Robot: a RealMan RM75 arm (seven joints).
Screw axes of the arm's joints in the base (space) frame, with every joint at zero. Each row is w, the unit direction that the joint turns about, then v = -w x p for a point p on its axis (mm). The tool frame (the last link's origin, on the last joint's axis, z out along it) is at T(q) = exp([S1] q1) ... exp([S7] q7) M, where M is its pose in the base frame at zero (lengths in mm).
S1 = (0, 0, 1, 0, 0, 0)
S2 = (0, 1, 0, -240.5, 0, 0)
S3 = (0, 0, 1, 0, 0, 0)
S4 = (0, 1, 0, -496.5, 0, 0)
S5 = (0, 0, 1, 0, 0, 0)
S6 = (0, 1, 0, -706.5, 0, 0)
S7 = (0, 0, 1, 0, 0, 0)
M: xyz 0 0 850.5 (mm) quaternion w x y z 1 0 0 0
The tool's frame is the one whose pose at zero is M.
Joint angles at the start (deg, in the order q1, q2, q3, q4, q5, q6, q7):
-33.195, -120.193, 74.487, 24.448, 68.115, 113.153, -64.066
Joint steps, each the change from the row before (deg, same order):
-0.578, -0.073, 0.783, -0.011, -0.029, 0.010, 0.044
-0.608, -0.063, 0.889, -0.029, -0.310, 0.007, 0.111
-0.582, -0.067, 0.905, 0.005, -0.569, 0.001, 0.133
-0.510, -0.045, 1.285, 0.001, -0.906, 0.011, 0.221
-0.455, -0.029, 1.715, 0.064, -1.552, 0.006, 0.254
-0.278, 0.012, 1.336, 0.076, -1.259, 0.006, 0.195
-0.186, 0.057, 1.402, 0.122, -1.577, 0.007, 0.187
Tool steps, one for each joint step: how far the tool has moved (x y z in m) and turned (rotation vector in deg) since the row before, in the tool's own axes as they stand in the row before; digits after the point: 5 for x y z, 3 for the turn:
-0.00034, -0.00043, 0.00361, -1.064, -0.448, -0.126
0.00010, -0.00066, 0.00374, -1.033, -0.290, 0.000
0.00060, -0.00086, 0.00370, -0.927, -0.086, 0.130
0.00037, -0.00042, 0.00376, -0.983, -0.005, 0.126
0.00082, -0.00034, 0.00407, -0.979, 0.294, 0.214
0.00067, -0.00014, 0.00271, -0.671, 0.261, 0.170
0.00116, -0.00016, 0.00225, -0.506, 0.473, 0.253

